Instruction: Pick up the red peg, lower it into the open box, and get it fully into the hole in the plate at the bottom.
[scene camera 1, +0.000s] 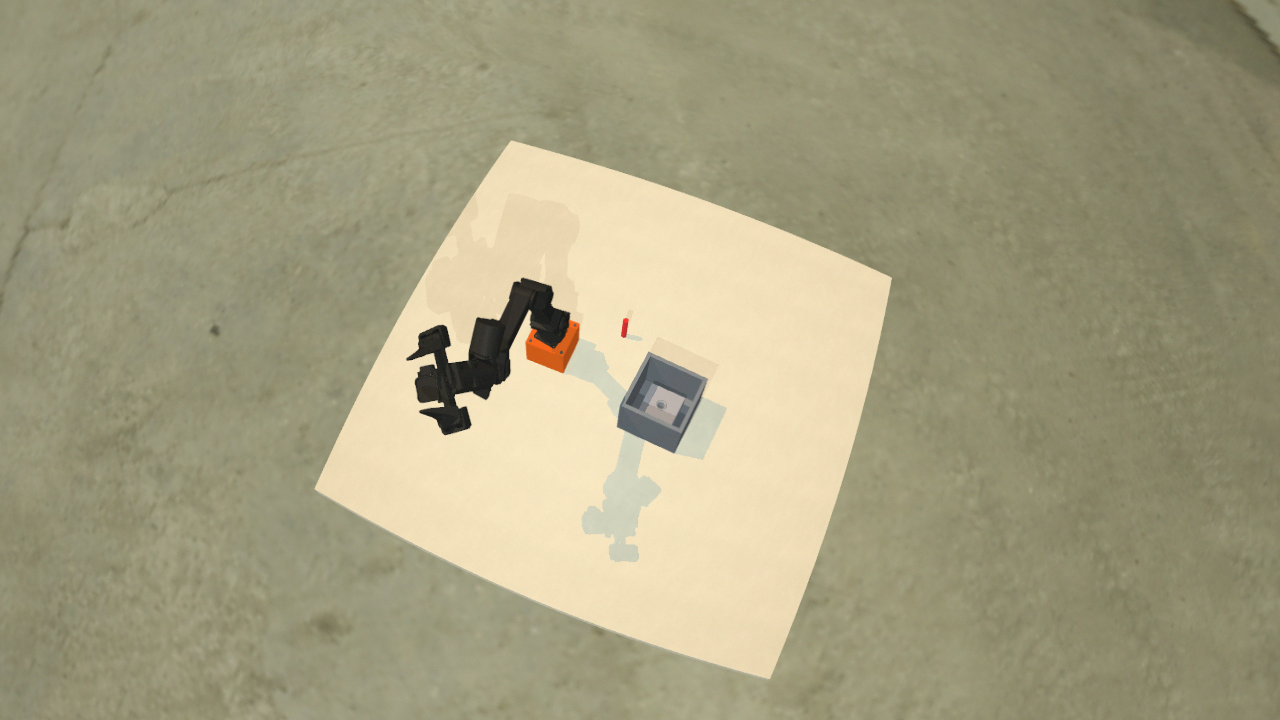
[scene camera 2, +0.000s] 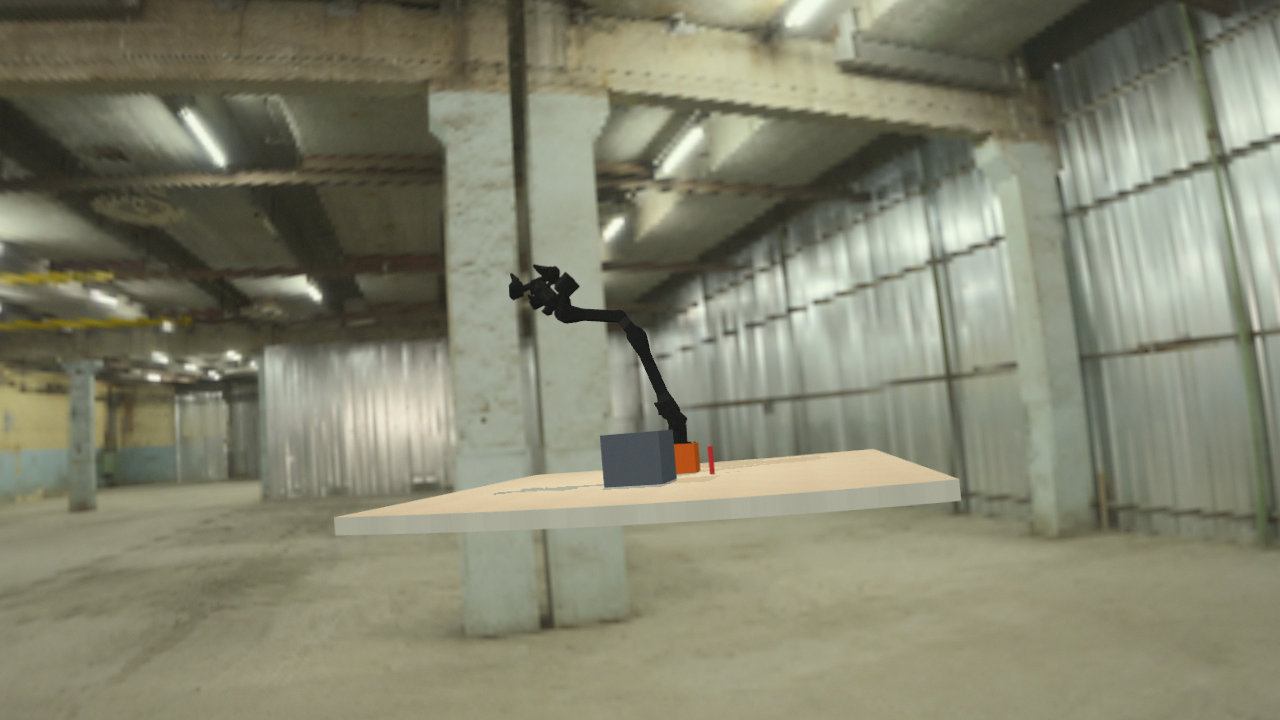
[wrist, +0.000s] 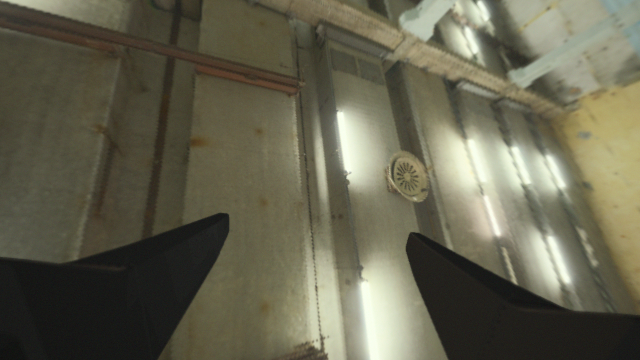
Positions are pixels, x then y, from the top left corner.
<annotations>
my gripper: scene camera 1; scene camera 2 522, 269; wrist
grey box: scene camera 1; scene camera 2; not seen in the wrist view (out of frame)
plate: scene camera 1 660, 403; not seen in scene camera 2 (hidden by a grey box); not seen in the wrist view (out of frame)
same spot on grey box: (scene camera 2: 645, 458) = (scene camera 1: 697, 405)
same spot on my gripper: (wrist: 137, 294) = (scene camera 1: 421, 356)
</annotations>
